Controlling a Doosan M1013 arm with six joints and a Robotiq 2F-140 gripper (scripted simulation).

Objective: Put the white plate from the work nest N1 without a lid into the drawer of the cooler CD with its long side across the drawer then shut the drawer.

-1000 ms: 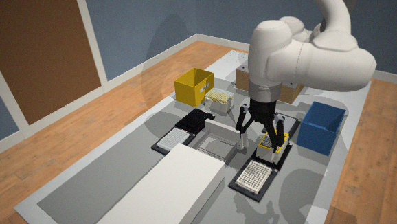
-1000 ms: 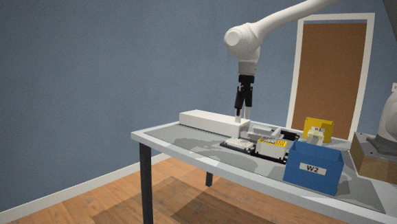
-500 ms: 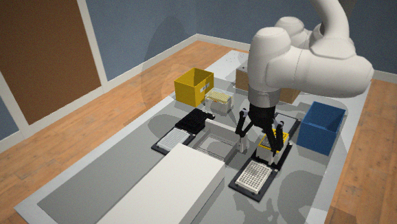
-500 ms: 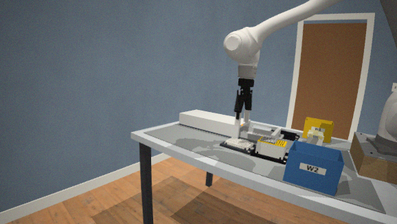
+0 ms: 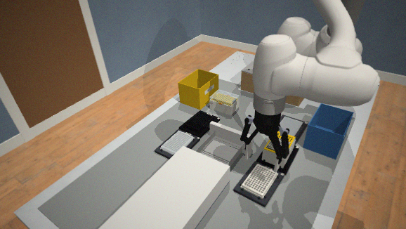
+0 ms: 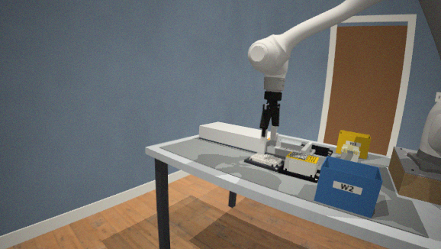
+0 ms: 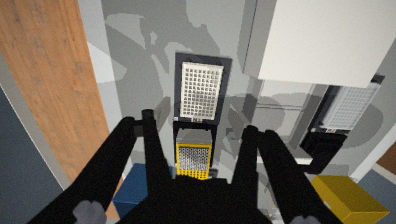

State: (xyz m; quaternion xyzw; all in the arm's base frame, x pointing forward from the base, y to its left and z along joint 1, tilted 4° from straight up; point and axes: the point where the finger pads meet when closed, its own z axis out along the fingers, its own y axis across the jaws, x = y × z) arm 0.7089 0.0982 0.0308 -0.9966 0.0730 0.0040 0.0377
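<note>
Now: the white plate 11 cm below my hand. From my hand the other things lie so: drawer (6 cm behind, 19 cm to the right, 10 cm below); work nest N1 (12 cm below); yellow-topped tip box (17 cm behind, 2 cm to the left, 7 cm below).
</note>
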